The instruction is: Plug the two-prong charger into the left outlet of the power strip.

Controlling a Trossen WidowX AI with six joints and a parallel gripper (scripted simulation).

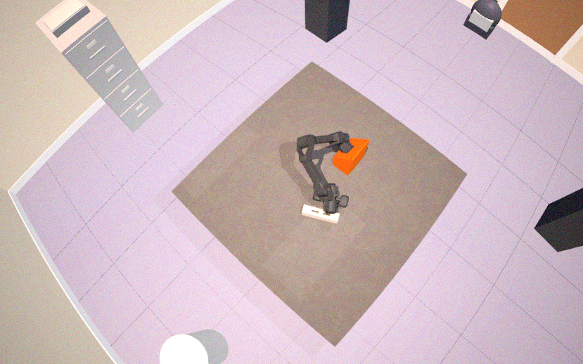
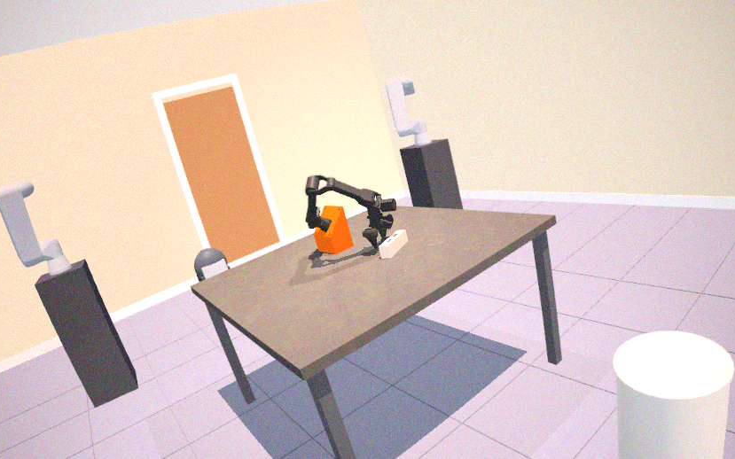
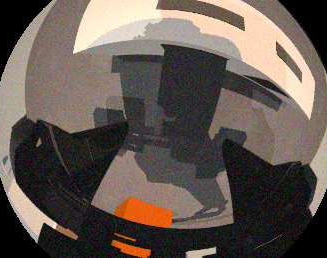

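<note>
My gripper tip is 5 cm short of the charger, 3 cm to the right of it and 1 cm below it.
</note>
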